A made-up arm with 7 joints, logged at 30 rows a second.
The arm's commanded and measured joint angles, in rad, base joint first. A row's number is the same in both.
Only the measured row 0 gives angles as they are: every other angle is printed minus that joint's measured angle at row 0.
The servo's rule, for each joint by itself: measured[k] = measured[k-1] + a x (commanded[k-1-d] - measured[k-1]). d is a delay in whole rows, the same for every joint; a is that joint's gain. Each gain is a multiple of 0.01, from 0.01 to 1. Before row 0 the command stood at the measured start. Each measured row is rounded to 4 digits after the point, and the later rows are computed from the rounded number. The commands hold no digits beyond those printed.
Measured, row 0:
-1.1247 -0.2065 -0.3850 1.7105 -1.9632 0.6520 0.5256
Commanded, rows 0 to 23:
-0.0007 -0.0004 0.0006 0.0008 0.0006 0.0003 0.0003
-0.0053 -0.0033 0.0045 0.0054 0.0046 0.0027 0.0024
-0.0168 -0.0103 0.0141 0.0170 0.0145 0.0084 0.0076
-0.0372 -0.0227 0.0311 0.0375 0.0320 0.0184 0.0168
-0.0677 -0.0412 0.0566 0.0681 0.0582 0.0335 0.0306
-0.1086 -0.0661 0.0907 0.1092 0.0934 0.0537 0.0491
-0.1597 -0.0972 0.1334 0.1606 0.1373 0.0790 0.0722
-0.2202 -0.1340 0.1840 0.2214 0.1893 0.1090 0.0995
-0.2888 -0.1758 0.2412 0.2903 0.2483 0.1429 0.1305
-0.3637 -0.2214 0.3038 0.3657 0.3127 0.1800 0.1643
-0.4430 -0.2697 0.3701 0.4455 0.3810 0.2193 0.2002
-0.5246 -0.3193 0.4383 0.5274 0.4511 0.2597 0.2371
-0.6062 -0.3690 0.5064 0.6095 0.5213 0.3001 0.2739
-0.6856 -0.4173 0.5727 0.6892 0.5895 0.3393 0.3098
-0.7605 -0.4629 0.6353 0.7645 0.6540 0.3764 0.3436
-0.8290 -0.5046 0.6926 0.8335 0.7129 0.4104 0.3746
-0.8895 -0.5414 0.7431 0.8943 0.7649 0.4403 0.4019
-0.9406 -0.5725 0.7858 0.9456 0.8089 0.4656 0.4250
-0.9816 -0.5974 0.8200 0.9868 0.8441 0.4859 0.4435
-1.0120 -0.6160 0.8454 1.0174 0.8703 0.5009 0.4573
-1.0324 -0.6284 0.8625 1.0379 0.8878 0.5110 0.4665
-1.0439 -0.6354 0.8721 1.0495 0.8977 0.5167 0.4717
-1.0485 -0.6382 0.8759 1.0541 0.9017 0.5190 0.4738
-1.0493 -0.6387 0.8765 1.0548 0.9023 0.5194 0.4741
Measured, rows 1 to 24:
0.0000 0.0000 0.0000 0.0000 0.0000 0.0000 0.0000
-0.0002 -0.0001 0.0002 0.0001 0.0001 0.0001 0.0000
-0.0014 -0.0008 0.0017 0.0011 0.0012 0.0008 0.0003
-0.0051 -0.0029 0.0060 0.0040 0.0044 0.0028 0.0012
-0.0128 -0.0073 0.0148 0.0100 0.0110 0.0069 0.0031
-0.0260 -0.0148 0.0294 0.0205 0.0223 0.0138 0.0064
-0.0458 -0.0261 0.0509 0.0365 0.0394 0.0242 0.0115
-0.0731 -0.0417 0.0798 0.0588 0.0629 0.0384 0.0188
-0.1084 -0.0620 0.1163 0.0881 0.0932 0.0568 0.0285
-0.1517 -0.0870 0.1600 0.1245 0.1304 0.0792 0.0407
-0.2026 -0.1166 0.2103 0.1679 0.1742 0.1054 0.0555
-0.2603 -0.1503 0.2662 0.2179 0.2238 0.1350 0.0729
-0.3237 -0.1875 0.3264 0.2736 0.2784 0.1674 0.0926
-0.3915 -0.2274 0.3894 0.3341 0.3367 0.2019 0.1144
-0.4621 -0.2692 0.4536 0.3980 0.3974 0.2376 0.1378
-0.5337 -0.3118 0.5172 0.4640 0.4590 0.2737 0.1625
-0.6046 -0.3542 0.5786 0.5305 0.5199 0.3092 0.1880
-0.6730 -0.3954 0.6362 0.5960 0.5787 0.3433 0.2137
-0.7372 -0.4344 0.6886 0.6589 0.6339 0.3751 0.2391
-0.7959 -0.4703 0.7346 0.7179 0.6843 0.4039 0.2636
-0.8478 -0.5024 0.7734 0.7718 0.7289 0.4291 0.2868
-0.8921 -0.5301 0.8046 0.8197 0.7670 0.4504 0.3084
-0.9285 -0.5533 0.8282 0.8611 0.7984 0.4676 0.3280
-0.9573 -0.5720 0.8449 0.8958 0.8232 0.4810 0.3455
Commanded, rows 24 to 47:
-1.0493 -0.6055 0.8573 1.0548 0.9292 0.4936 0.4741
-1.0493 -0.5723 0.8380 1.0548 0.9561 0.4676 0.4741
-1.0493 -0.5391 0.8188 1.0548 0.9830 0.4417 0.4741
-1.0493 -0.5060 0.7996 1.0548 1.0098 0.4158 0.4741
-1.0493 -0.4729 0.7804 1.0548 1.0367 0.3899 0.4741
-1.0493 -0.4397 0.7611 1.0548 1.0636 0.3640 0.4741
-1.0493 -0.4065 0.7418 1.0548 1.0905 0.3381 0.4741
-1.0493 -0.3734 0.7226 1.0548 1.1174 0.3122 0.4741
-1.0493 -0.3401 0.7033 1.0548 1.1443 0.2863 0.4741
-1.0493 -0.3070 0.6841 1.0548 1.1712 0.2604 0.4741
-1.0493 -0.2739 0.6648 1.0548 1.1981 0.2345 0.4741
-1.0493 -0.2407 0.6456 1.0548 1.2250 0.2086 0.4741
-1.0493 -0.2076 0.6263 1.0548 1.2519 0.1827 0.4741
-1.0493 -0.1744 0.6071 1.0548 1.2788 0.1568 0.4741
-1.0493 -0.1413 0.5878 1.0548 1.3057 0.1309 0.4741
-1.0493 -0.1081 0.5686 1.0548 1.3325 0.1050 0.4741
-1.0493 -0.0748 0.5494 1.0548 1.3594 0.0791 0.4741
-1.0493 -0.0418 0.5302 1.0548 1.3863 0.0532 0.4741
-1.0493 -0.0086 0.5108 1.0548 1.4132 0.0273 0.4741
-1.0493 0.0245 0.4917 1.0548 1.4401 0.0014 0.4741
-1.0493 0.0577 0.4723 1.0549 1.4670 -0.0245 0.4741
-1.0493 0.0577 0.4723 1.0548 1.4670 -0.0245 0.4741
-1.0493 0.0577 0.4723 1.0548 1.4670 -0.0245 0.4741
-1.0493 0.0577 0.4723 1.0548 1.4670 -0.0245 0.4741
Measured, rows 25 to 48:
-0.9794 -0.5867 0.8560 0.9244 0.8422 0.4910 0.3609
-0.9962 -0.5908 0.8565 0.9479 0.8631 0.4917 0.3745
-1.0089 -0.5867 0.8500 0.9671 0.8854 0.4854 0.3865
-1.0186 -0.5762 0.8391 0.9829 0.9088 0.4740 0.3970
-1.0260 -0.5608 0.8253 0.9958 0.9330 0.4589 0.4063
-1.0316 -0.5415 0.8096 1.0064 0.9579 0.4410 0.4144
-1.0358 -0.5191 0.7926 1.0151 0.9833 0.4210 0.4216
-1.0390 -0.4943 0.7748 1.0222 1.0090 0.3994 0.4279
-1.0415 -0.4677 0.7565 1.0281 1.0350 0.3767 0.4334
-1.0434 -0.4396 0.7379 1.0329 1.0612 0.3532 0.4383
-1.0448 -0.4104 0.7191 1.0368 1.0876 0.3291 0.4426
-1.0459 -0.3804 0.7001 1.0400 1.1141 0.3045 0.4464
-1.0467 -0.3497 0.6810 1.0427 1.1407 0.2796 0.4497
-1.0473 -0.3184 0.6619 1.0449 1.1674 0.2544 0.4526
-1.0478 -0.2867 0.6427 1.0467 1.1941 0.2290 0.4552
-1.0482 -0.2547 0.6235 1.0482 1.2209 0.2035 0.4575
-1.0485 -0.2224 0.6043 1.0494 1.2477 0.1779 0.4595
-1.0487 -0.1899 0.5851 1.0504 1.2745 0.1522 0.4613
-1.0488 -0.1573 0.5659 1.0512 1.3013 0.1265 0.4628
-1.0489 -0.1246 0.5466 1.0518 1.3282 0.1007 0.4642
-1.0490 -0.0918 0.5274 1.0523 1.3551 0.0749 0.4654
-1.0491 -0.0589 0.5081 1.0528 1.3820 0.0491 0.4664
-1.0491 -0.0332 0.4956 1.0532 1.4024 0.0300 0.4673
-1.0491 -0.0132 0.4874 1.0535 1.4179 0.0158 0.4681

